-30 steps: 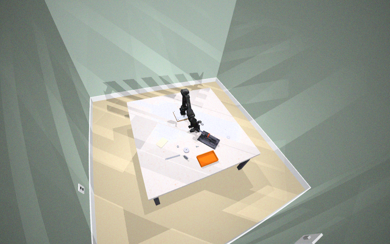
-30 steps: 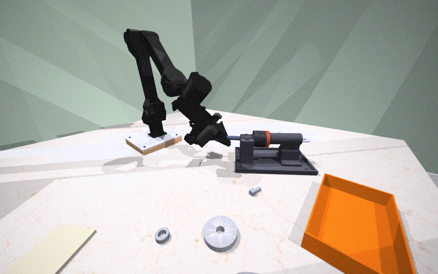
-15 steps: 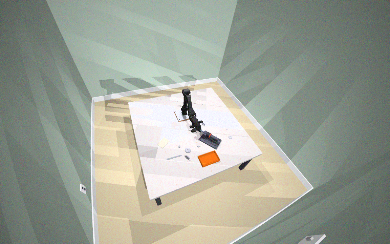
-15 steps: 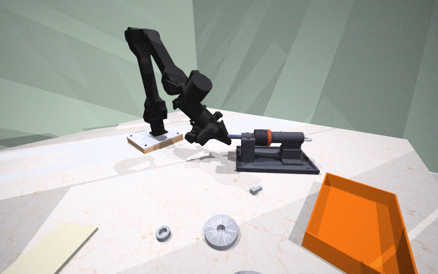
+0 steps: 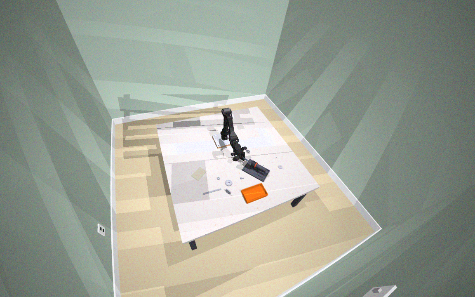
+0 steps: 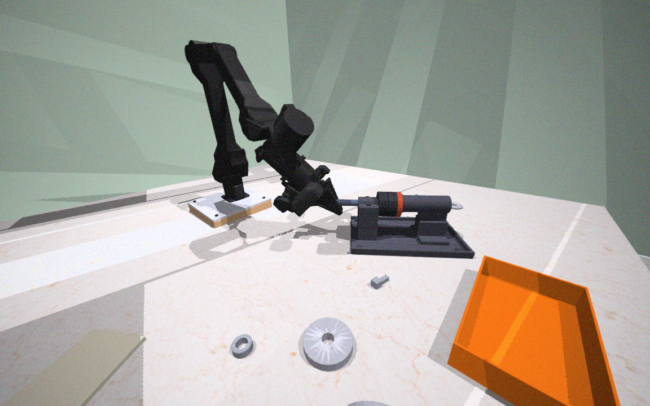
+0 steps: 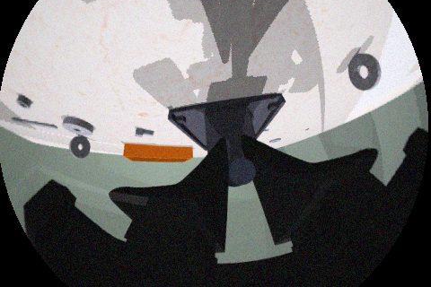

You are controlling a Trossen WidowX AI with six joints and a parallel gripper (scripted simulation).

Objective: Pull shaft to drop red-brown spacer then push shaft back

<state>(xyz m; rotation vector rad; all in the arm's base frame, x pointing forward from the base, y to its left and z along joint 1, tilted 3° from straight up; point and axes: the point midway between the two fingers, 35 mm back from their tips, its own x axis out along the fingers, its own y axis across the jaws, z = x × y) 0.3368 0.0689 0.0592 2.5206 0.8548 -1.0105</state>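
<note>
Now: the grey-blue shaft 30 mm to the left of my gripper tip, 30 mm ahead of it and 20 mm above it. The rest, counted from my gripper tip: orange tray (330 mm ahead, 50 mm below, 30 mm to the right); pale yellow sheet (440 mm to the right, 50 mm below, 10 mm behind).
</note>
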